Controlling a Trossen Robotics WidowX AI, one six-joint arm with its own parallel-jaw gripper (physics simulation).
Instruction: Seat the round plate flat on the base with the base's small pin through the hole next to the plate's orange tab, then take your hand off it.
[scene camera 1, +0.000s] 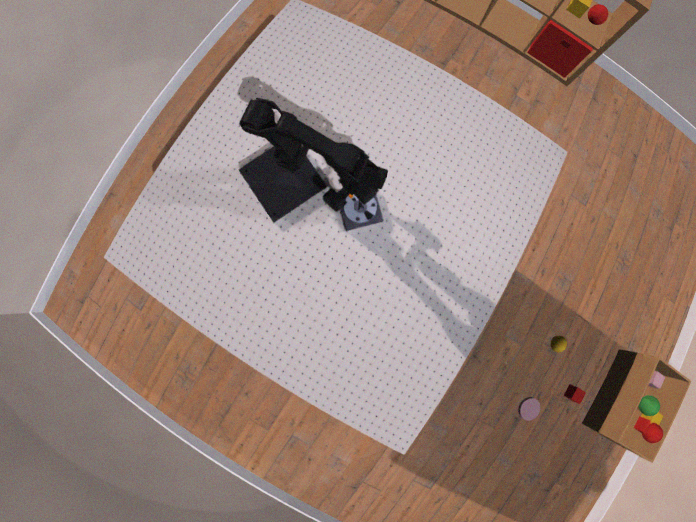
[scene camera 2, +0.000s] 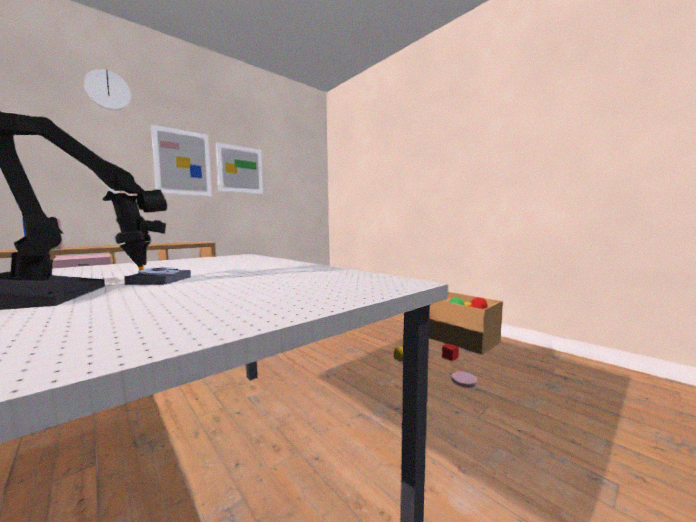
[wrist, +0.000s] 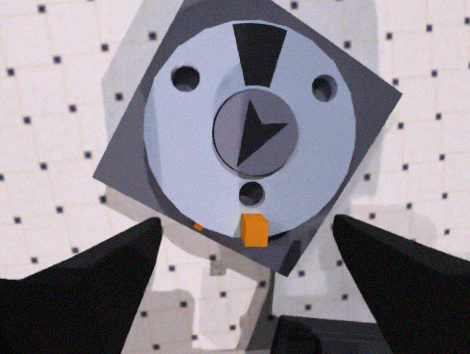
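Pixels of known places: gripper, between the fingertips: (scene camera 1: 352, 195) (scene camera 2: 142, 266) (wrist: 248, 225); arm's base, origin of its link: (scene camera 1: 291, 161) (scene camera 2: 30, 277).
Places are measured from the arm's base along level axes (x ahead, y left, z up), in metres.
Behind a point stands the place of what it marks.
The round pale-blue plate (scene camera 1: 354, 213) {x 0.274, y -0.025, z -0.009 m} (scene camera 2: 163, 270) (wrist: 315, 160) {x 0.257, y -0.023, z -0.009 m} lies around the central boss (wrist: 227, 120) {x 0.284, y 0.018, z -0.004 m} of the square dark-grey base (scene camera 1: 365, 226) {x 0.325, y -0.034, z -0.021 m} (scene camera 2: 160, 279) {x 0.271, y -0.071, z -0.028 m} (wrist: 372, 95) {x 0.285, y -0.064, z -0.018 m}. Its orange tab (scene camera 2: 141, 268) {x 0.232, y 0.010, z -0.001 m} (wrist: 254, 230) {x 0.234, y 0.015, z 0.010 m} points toward the bottom of the wrist view. The hole (wrist: 251, 193) {x 0.244, y 0.011, z -0.018 m} next to the tab looks dark, with no pin seen in it. A small orange mark (wrist: 198, 226) {x 0.231, y 0.043, z -0.017 m} shows at the base's edge, left of the tab. The base's pin does not show. Dark shadow lies under the plate's lower rim. My gripper (scene camera 2: 141, 265) {x 0.235, y 0.017, z 0.006 m} (wrist: 248, 225) {x 0.235, y 0.017, z 0.006 m} is open and empty, its fingertips on either side of the tab.
The arm's dark mounting plate (scene camera 1: 275, 191) {x 0.019, y -0.113, z -0.009 m} (scene camera 2: 50, 292) {x 0.061, y -0.178, z -0.016 m} stands close to the base on the white perforated table (scene camera 1: 314, 314) {x 0.356, y -0.364, z -0.042 m} (scene camera 2: 252, 320) {x 0.362, y -0.558, z -0.042 m}. On the floor are a toy box (scene camera 1: 626, 393) (scene camera 2: 491, 325), a yellow ball (scene camera 1: 558, 343), a red block (scene camera 1: 574, 393) and a pink disc (scene camera 1: 529, 409).
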